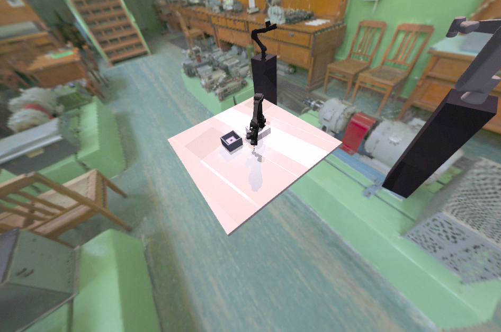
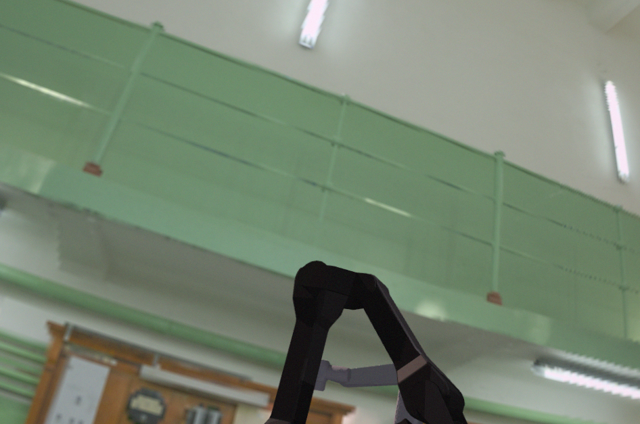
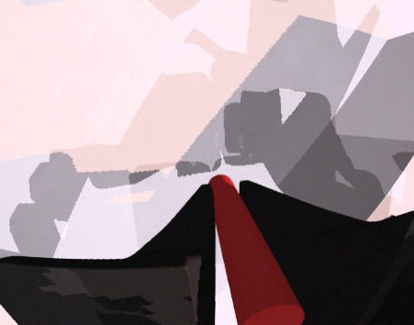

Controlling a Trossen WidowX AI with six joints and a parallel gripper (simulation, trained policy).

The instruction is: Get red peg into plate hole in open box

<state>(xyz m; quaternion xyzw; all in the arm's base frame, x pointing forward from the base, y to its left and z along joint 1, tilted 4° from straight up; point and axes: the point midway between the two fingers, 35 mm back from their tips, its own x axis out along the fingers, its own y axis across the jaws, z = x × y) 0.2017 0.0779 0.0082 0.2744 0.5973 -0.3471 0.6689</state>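
Right now the plate is 200 mm to the right of my gripper tip and 130 mm ahead of it. The rest, counted from my gripper tip: dark box 200 mm to the right, 130 mm ahead, 20 mm below; red peg 20 mm above, 10 mm to the left.
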